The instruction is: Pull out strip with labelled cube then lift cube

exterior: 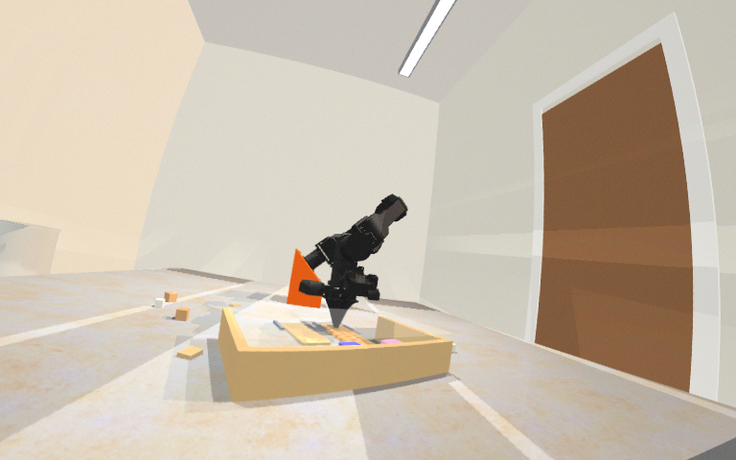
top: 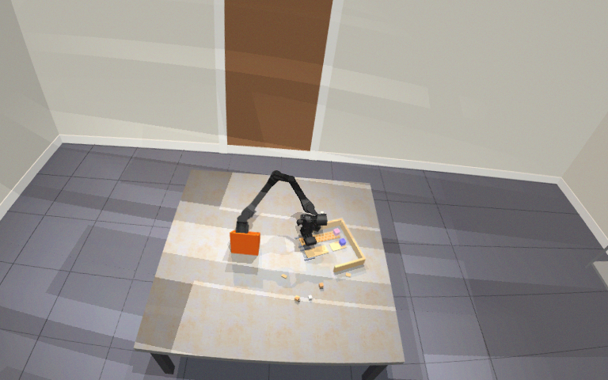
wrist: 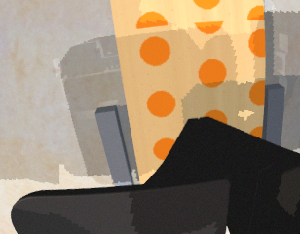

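The dotted strip is 90 mm ahead of my gripper tip and 30 mm to the left of it. Also, from my gripper tip: pink labelled cube: 200 mm ahead, 60 mm to the left, 20 mm above.
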